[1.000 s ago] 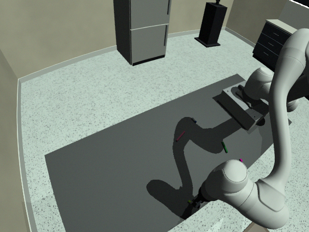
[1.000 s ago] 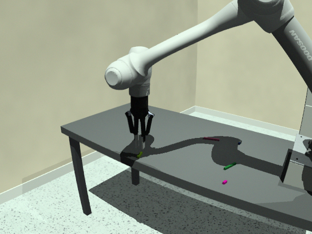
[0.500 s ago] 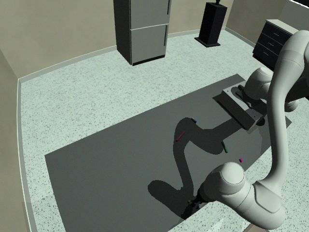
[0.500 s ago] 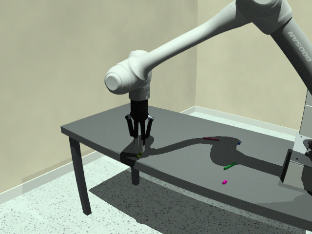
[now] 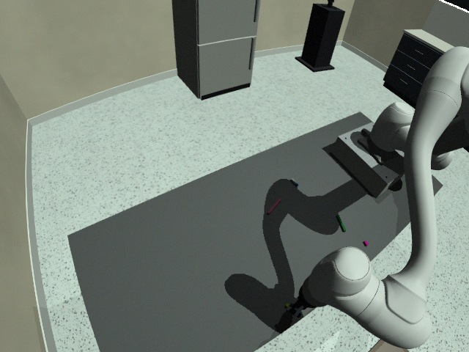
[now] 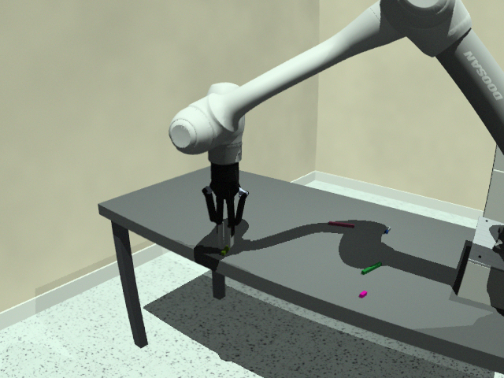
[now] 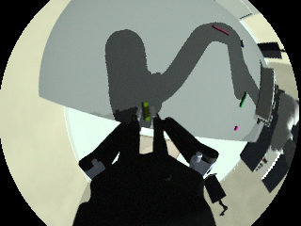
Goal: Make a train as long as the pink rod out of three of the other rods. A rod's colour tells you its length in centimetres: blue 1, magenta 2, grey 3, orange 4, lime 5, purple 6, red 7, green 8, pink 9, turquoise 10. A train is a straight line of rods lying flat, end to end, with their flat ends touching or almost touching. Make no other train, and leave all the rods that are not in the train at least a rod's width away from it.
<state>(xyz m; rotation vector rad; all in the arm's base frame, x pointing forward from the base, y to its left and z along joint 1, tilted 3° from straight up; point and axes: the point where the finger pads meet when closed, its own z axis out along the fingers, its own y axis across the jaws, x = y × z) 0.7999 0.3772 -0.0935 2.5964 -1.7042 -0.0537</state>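
My gripper is now 50 mm above the lime rod. Round my hand: magenta rod 430 mm behind, 50 mm to the right, 50 mm below; pink rod 390 mm to the right, 170 mm behind, 50 mm below; green rod 390 mm behind, 180 mm to the right, 50 mm below.
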